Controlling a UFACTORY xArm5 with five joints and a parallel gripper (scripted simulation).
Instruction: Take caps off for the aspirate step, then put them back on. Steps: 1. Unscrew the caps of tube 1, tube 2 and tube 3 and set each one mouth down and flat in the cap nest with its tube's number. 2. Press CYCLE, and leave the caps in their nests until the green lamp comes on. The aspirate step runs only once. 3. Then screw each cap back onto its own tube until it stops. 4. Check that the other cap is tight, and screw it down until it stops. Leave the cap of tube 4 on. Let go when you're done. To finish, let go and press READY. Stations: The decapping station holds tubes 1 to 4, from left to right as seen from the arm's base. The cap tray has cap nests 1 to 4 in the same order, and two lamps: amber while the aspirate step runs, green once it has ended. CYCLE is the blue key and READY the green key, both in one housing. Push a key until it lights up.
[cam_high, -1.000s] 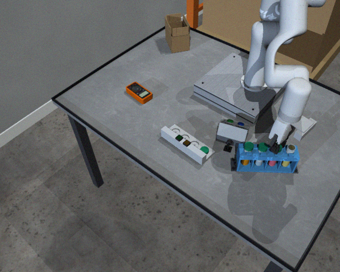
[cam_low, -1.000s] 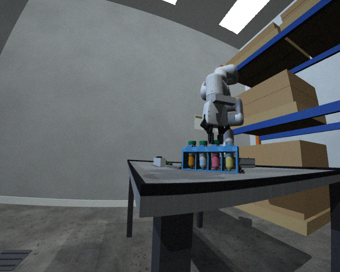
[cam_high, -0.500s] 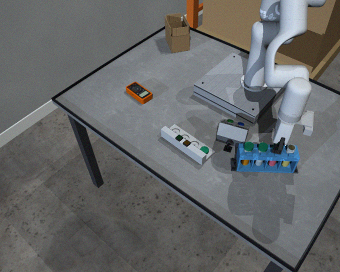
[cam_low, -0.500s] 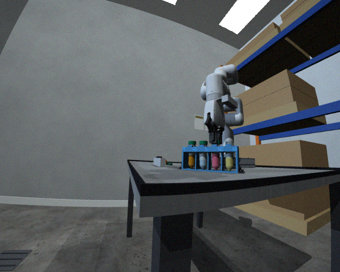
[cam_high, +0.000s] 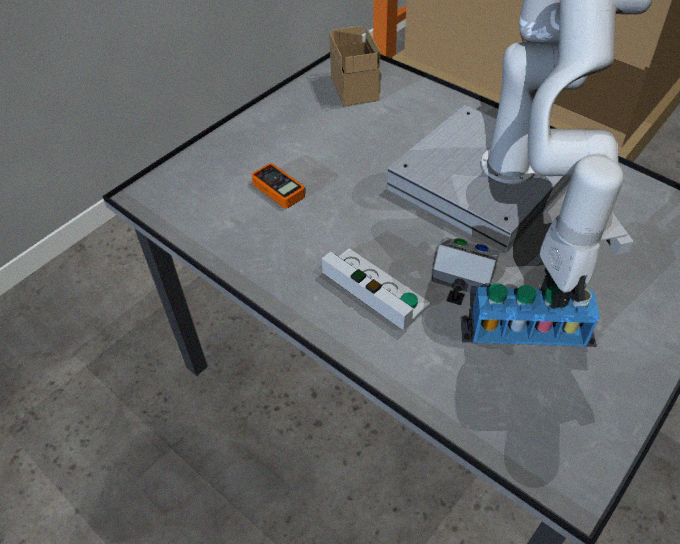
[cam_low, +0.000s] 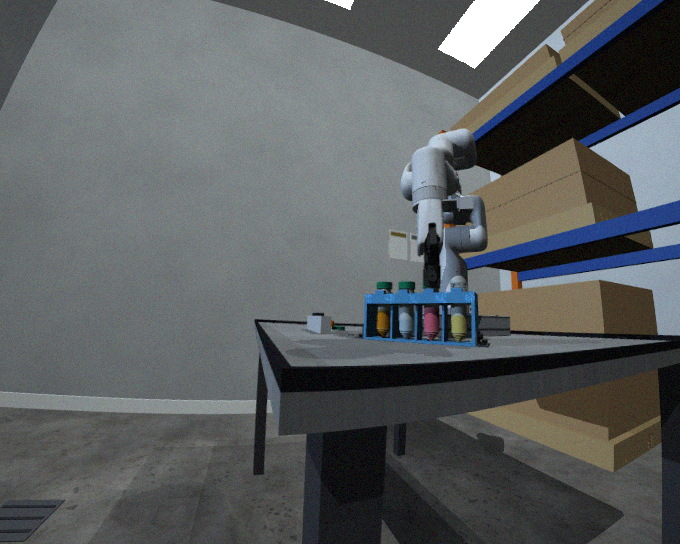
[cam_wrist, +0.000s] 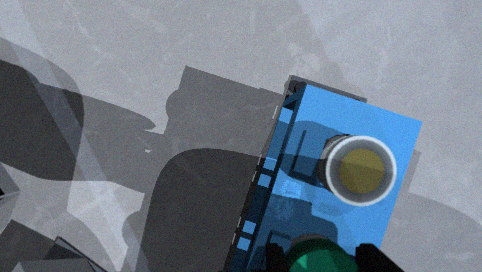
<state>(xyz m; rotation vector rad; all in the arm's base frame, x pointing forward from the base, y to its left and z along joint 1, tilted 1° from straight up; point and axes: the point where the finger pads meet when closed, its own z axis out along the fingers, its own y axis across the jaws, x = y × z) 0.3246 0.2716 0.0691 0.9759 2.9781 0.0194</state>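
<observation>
Right now my hand is 30 mm short of the threaded neck, 40 mm to the left of it and 10 mm above it. Also, from my hand: green key: 50 mm behind, 230 mm to the right, 60 mm below; then blue key: 60 mm behind, 180 mm to the right, 60 mm below; then key housing: 40 mm behind, 210 mm to the right, 80 mm below.
</observation>
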